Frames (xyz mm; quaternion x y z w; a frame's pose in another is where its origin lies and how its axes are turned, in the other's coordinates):
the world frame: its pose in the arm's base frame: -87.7 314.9 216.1 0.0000 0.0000 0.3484 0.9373
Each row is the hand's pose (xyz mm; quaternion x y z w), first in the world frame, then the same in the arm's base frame.
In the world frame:
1: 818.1 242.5 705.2 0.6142 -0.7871 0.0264 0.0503
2: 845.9 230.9 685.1 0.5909 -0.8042 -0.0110 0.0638
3: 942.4 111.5 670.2 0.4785 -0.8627 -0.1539 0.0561
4: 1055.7 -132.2 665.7 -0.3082 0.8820 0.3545 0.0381
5: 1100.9 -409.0 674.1 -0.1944 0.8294 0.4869 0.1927
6: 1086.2 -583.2 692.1 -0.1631 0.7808 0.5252 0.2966
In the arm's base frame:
1: 373.4 1032.9 921.3 0.8500 -0.5238 0.0423 0.0380
2: 402.0 1042.3 901.2 0.8340 -0.5479 0.0119 0.0636
3: 553.1 1014.9 886.3 0.7491 -0.6419 -0.1247 0.1062
4: 798.0 904.3 881.8 0.5962 -0.7193 -0.3456 0.0878
5: 1013.1 724.3 890.2 -0.4712 0.7097 0.5236 0.0110
6: 1115.7 582.8 908.2 -0.4249 0.6750 0.5956 0.0950

